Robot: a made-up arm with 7 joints.
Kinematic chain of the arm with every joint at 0, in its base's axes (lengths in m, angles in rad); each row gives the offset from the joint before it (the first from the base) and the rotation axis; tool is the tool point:
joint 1: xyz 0 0.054 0 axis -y
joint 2: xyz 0 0.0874 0 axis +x
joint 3: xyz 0 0 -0.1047 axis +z
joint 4: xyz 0 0 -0.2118 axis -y
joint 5: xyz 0 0 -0.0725 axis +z
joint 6: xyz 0 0 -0.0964 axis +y
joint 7: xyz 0 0 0 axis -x
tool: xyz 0 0 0
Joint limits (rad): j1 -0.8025..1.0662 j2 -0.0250..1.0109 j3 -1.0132..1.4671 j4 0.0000..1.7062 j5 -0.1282..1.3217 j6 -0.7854..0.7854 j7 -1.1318..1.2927
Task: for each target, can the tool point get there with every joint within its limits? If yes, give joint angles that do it. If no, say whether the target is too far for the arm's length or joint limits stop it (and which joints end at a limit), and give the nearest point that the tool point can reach.
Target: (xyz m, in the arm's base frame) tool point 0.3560 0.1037 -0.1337
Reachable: yes | joints 0.8552 0.1801 -0.6503 1.4081 0.5701 -0.1073 -0.3346
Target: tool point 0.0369 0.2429 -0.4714
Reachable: yes | joints 0.0288 0.1713 0.6962 0.1807 0.7933 -0.2512 0.4959
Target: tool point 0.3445 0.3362 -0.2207
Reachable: yes | joints 0.7092 0.4517 0.0359 0.7717 0.6085 0.3165 0.7957
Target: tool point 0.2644 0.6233 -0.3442
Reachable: no: too far | nearest point 0.1979 0.5021 -0.2576 | short by 0.163 m
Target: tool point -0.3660 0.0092 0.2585
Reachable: no: joint limits stop it (at a limit: joint 1, joint 2, joint 3, joint 4) | nearest point -0.1470 -0.0079 -0.2652 | short by 0.568 m
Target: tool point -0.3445 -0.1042 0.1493
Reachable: no: joint limits stop it (at a limit: joint 1, joint 2, joint 3, joint 4) | nearest point -0.1470 -0.0079 -0.2652 | short by 0.469 m
